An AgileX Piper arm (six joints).
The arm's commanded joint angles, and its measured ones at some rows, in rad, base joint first. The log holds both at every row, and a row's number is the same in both.
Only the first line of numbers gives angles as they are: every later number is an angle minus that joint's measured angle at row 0.
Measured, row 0:
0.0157, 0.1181, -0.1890, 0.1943, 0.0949, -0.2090
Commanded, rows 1 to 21:
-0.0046, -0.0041, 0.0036, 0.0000, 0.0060, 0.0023
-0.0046, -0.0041, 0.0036, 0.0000, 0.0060, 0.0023
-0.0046, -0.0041, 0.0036, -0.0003, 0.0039, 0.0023
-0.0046, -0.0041, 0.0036, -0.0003, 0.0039, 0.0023
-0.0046, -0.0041, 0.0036, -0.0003, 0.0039, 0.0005
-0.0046, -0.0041, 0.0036, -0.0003, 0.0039, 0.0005
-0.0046, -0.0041, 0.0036, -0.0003, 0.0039, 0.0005
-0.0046, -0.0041, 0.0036, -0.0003, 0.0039, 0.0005
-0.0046, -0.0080, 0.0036, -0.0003, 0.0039, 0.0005
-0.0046, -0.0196, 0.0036, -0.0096, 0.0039, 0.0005
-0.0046, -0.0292, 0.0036, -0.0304, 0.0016, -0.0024
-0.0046, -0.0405, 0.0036, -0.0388, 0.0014, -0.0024
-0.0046, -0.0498, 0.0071, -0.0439, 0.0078, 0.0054
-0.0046, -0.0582, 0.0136, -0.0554, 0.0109, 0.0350
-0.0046, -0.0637, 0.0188, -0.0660, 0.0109, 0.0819
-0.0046, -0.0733, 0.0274, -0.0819, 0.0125, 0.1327
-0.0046, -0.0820, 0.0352, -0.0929, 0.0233, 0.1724
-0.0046, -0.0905, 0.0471, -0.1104, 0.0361, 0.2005
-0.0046, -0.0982, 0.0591, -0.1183, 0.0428, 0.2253
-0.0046, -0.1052, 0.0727, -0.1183, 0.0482, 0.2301
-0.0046, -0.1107, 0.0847, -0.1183, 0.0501, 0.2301
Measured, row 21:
0.0000, -0.0832, 0.0407, -0.0904, 0.0221, 0.1692
